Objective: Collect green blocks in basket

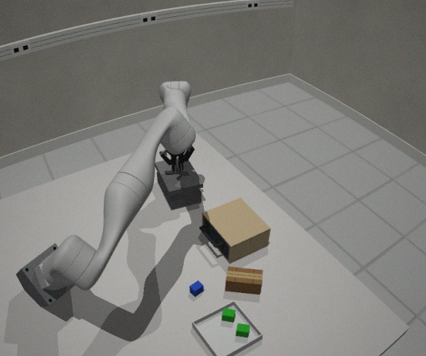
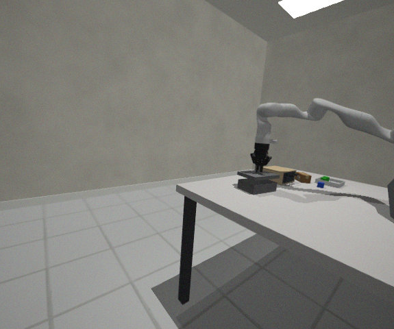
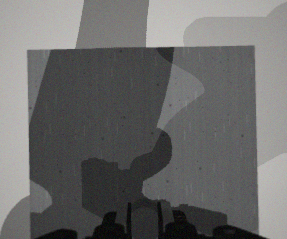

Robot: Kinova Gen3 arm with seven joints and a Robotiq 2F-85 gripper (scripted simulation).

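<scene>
My hand is 3 cm above the knobbed lid. The rest, counted from my hand: blue block 25 cm behind, 41 cm to the right, 10 cm below; then light wooden cabinet 2 cm behind, 32 cm to the right, 8 cm below; then darker brown wooden box 13 cm behind, 49 cm to the right, 8 cm below.
</scene>
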